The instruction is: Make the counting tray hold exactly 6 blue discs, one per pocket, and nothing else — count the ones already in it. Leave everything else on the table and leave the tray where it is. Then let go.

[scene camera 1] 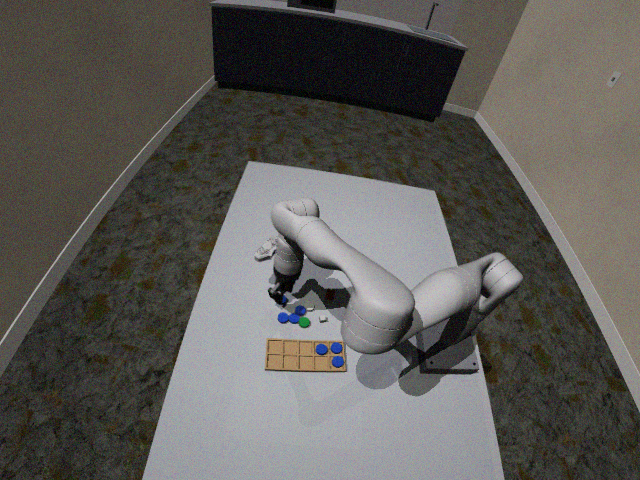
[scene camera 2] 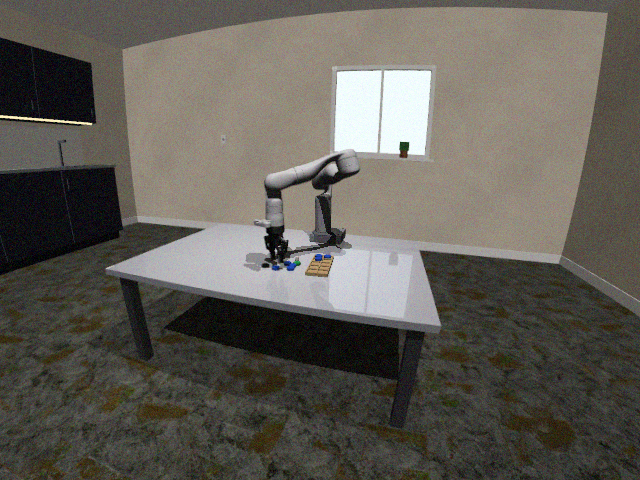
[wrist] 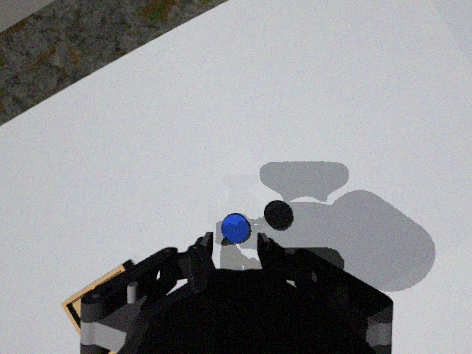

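Note:
The tan counting tray (scene camera 1: 291,361) (scene camera 2: 312,272) has two rows of pockets. Three blue discs (scene camera 1: 321,349) (scene camera 1: 336,348) (scene camera 1: 337,361) sit in separate pockets at its right end; the other pockets are empty. Three loose blue discs (scene camera 1: 282,317) (scene camera 1: 294,318) (scene camera 1: 300,310) lie close together behind the tray, by a green disc (scene camera 1: 303,322) (scene camera 2: 297,262). Another loose blue disc (scene camera 1: 283,299) (wrist: 235,228) lies farther back. My gripper (scene camera 1: 277,296) (scene camera 2: 276,259) (wrist: 235,241) is part open and empty, low over the table by this disc, which shows between and slightly beyond the fingertips in the wrist view.
A black disc (scene camera 2: 265,265) (wrist: 278,215) lies close to the right fingertip in the wrist view. Two small white pieces (scene camera 1: 310,308) (scene camera 1: 323,319) lie near the green disc. A dark red piece (scene camera 1: 329,294) lies in the arm's shadow. The arm's base stands at the table's right side.

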